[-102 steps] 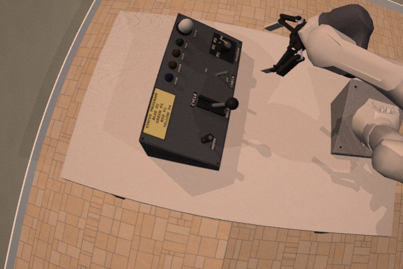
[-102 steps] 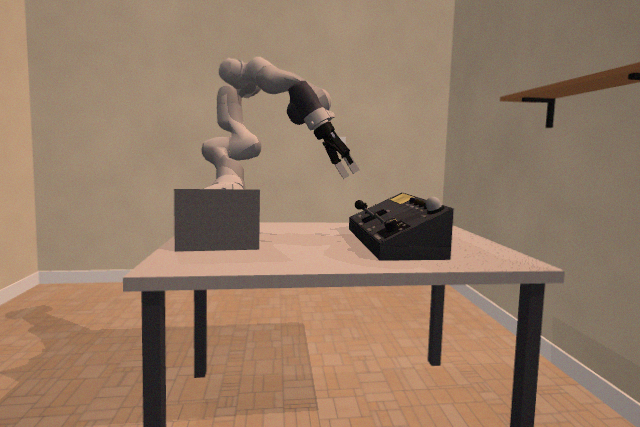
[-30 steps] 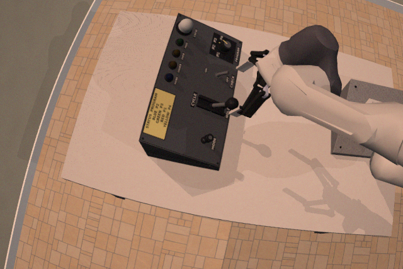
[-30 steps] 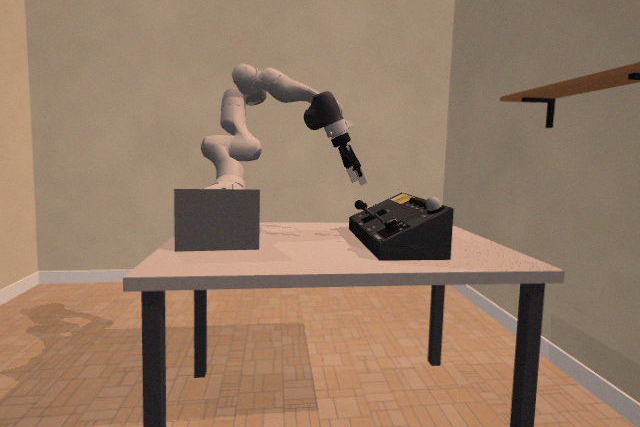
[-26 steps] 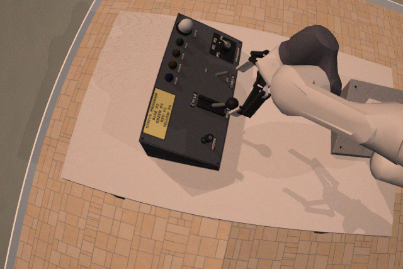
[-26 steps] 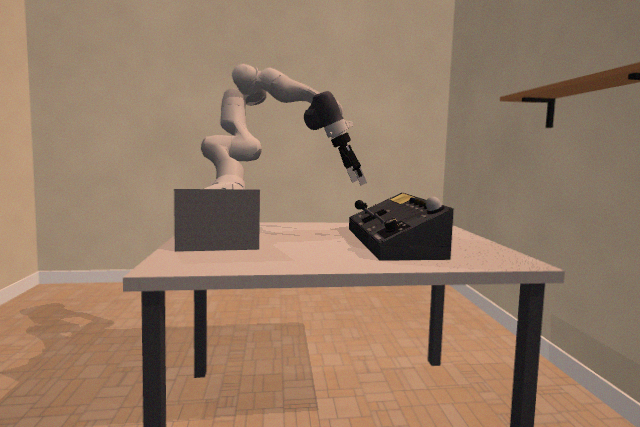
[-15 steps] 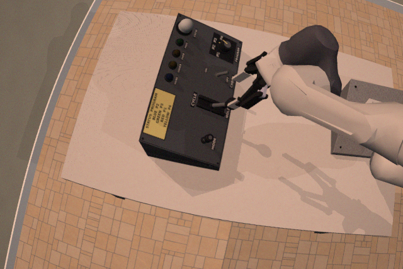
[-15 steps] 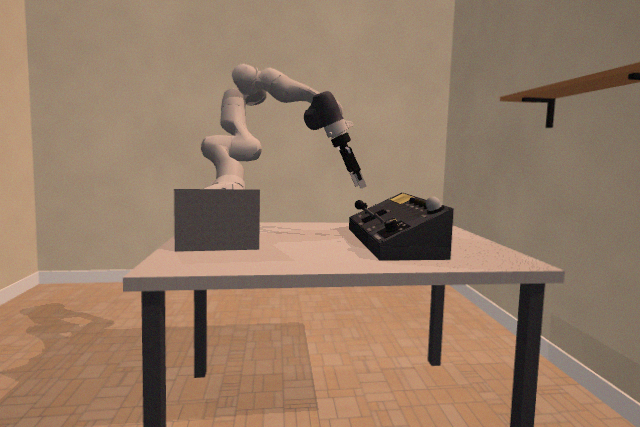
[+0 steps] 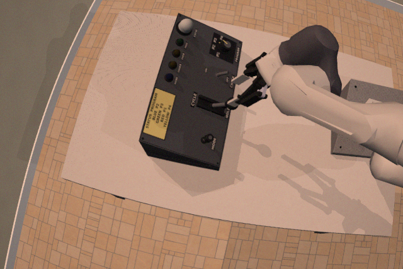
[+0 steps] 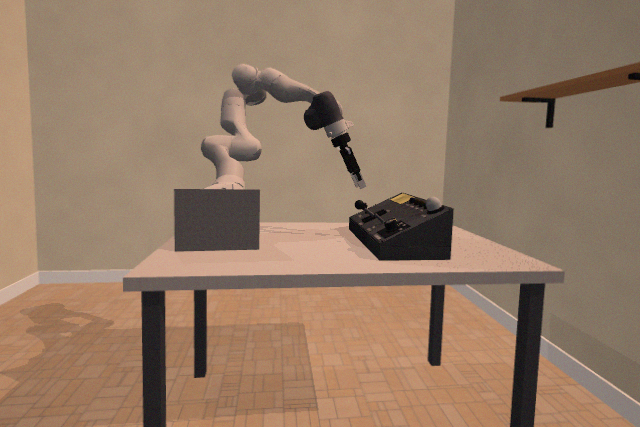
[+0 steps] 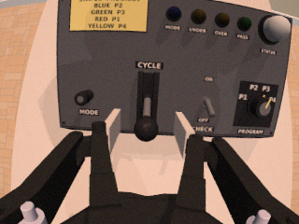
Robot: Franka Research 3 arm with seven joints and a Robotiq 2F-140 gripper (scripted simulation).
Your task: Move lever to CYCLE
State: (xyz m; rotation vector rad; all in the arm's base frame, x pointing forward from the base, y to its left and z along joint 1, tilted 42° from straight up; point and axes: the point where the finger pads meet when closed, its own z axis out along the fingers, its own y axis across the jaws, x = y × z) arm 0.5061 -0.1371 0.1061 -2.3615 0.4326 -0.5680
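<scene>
The dark console lies 9 cm ahead of my hand, 8 cm to the right of it and 16 cm below it. The rest, counted from my hand: mode knob (8 cm ahead, 11 cm to the left, 13 cm below); check toggle (4 cm ahead, 13 cm to the right, 14 cm below); program dial (4 cm ahead, 25 cm to the right, 13 cm below).
</scene>
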